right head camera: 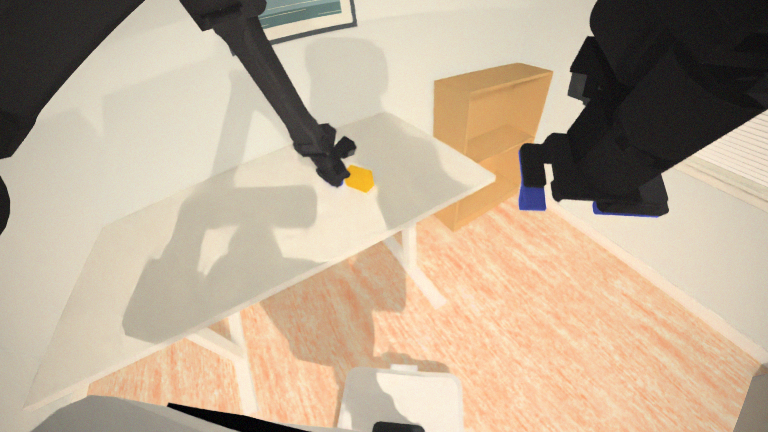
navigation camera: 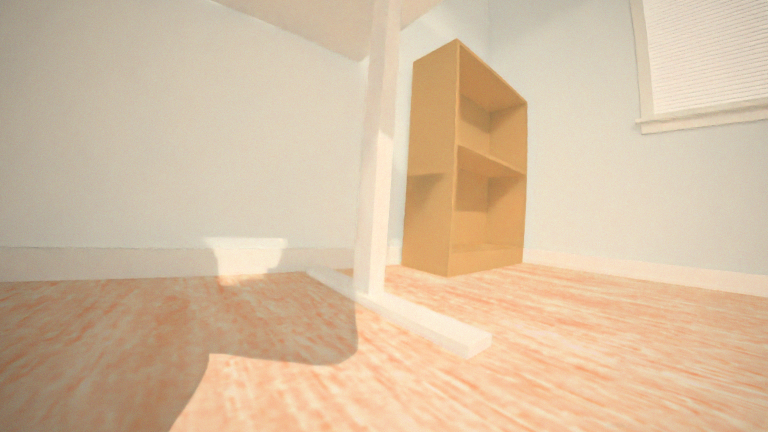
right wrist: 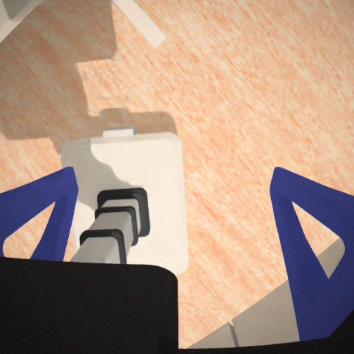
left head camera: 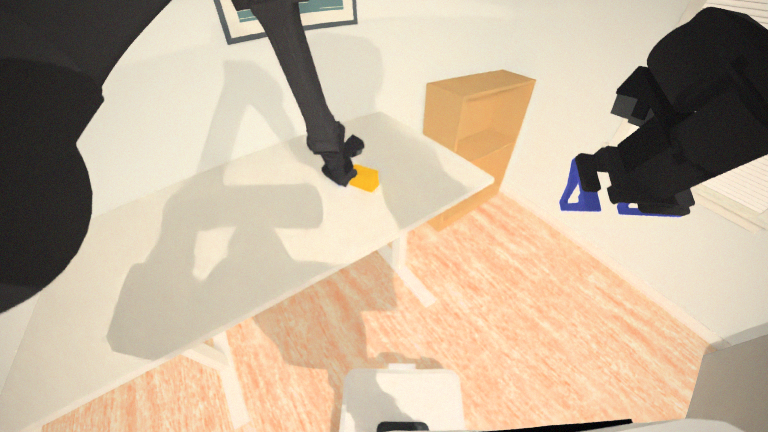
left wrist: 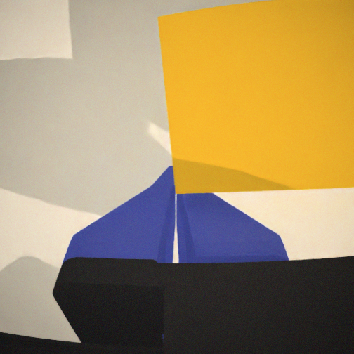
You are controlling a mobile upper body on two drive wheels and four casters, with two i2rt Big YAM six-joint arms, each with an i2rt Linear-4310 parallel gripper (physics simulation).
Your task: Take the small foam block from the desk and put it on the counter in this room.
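Frame: origin at the left arm's base, x ahead, y left, z up, level; millimetres.
Seen in the pictures: left gripper, fingertip midpoint: [right head camera: 341, 184] [left head camera: 344, 183]; right gripper, fingertip midpoint: [right head camera: 557, 207] [left head camera: 590, 208].
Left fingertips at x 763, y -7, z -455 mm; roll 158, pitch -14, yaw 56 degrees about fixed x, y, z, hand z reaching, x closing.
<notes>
Offsets run from my left fingertips to a thing's middle. "pt": to the spot under its first point. Level surfaces: height alone.
The small foam block @(dx -1, dy -67, dz +25 mm) [left head camera: 365, 178] [right head camera: 360, 178] [left wrist: 265, 100] is yellow and rests on the white desk @(dz -5 mm) [left head camera: 279, 236] [right head camera: 279, 239], toward its far right part. My left gripper [left head camera: 343, 183] [right head camera: 337, 183] [left wrist: 175, 177] is shut and empty, its blue fingertips together at the block's near left corner; the block hides part of the tips in the left wrist view, and whether they touch it I cannot tell. My right gripper [left head camera: 607, 208] [right head camera: 569, 208] [right wrist: 173, 177] is open and empty, in the air at the right, away from the desk. I cannot identify the counter for certain in these views.
A wooden shelf unit [left head camera: 443, 115] [right head camera: 450, 118] [navigation camera: 429, 161] stands behind the desk's right end. A desk leg @(pt dx +232, dy -211, dz -719 mm) [navigation camera: 373, 214] with a long foot stands on the floor. A grey-brown surface [left head camera: 735, 381] shows at the lower right. The robot's white base [left head camera: 402, 397] [right wrist: 160, 165] is below.
</notes>
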